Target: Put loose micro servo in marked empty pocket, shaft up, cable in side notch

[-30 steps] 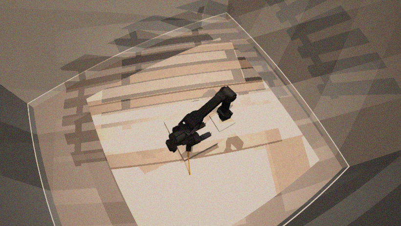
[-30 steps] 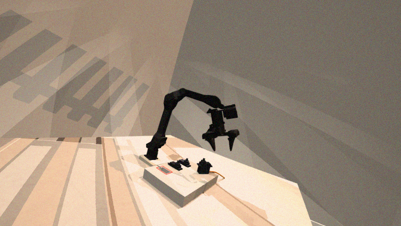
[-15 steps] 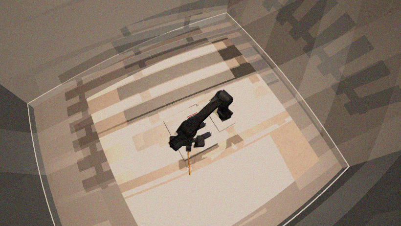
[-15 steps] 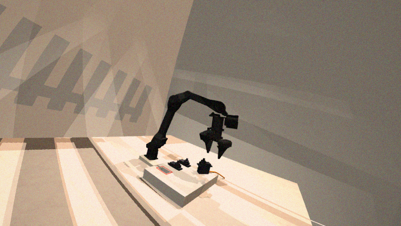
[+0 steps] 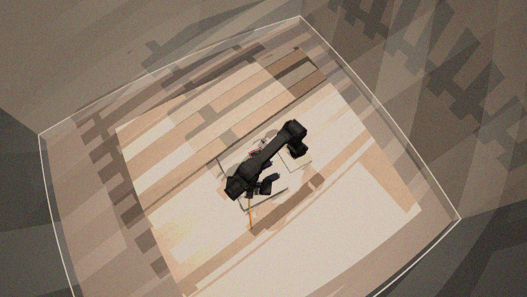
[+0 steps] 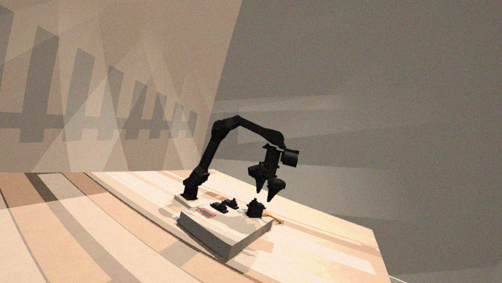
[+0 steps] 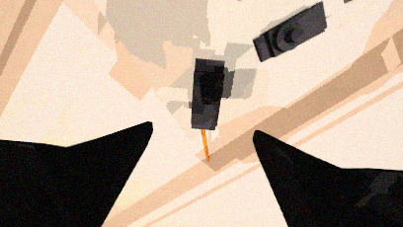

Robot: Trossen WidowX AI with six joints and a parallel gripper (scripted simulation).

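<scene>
Right now my gripper tip is 20 mm past the deck, 100 mm to the left of it and 110 mm above it.
</scene>
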